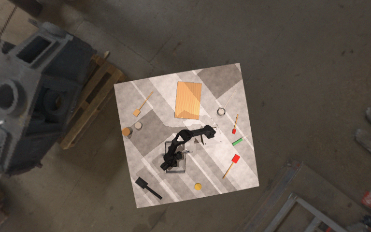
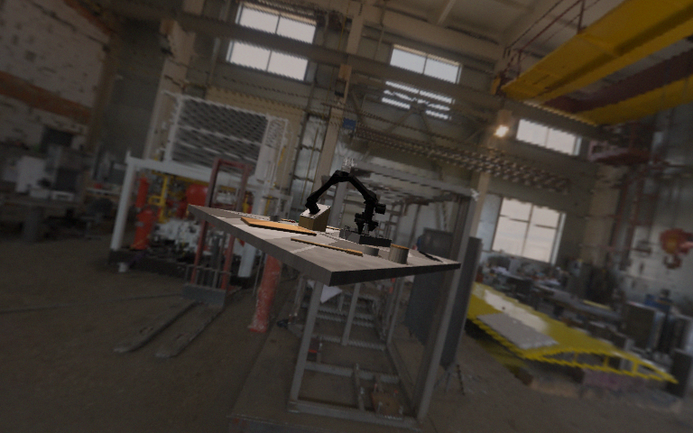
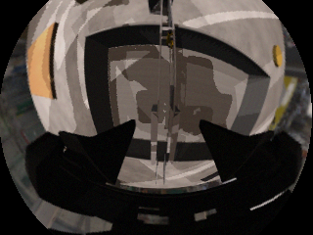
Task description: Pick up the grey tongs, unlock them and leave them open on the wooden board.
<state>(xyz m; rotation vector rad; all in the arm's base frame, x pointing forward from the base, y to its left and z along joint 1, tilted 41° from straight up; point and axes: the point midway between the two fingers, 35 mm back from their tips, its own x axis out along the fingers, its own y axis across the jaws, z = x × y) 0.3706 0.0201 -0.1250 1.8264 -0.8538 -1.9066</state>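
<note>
Now: the roasting tin 40 mm to the left of my gripper tip, 20 mm below it and 10 mm behind it. From my gripper tip the other things lie so: yellow mark: 90 mm behind, 20 mm above, 10 mm to the left; then pale disc: 360 mm to the right, 260 mm ahead, 30 mm below; then yellow disc: 410 mm to the left, 140 mm behind, 40 mm below.
</note>
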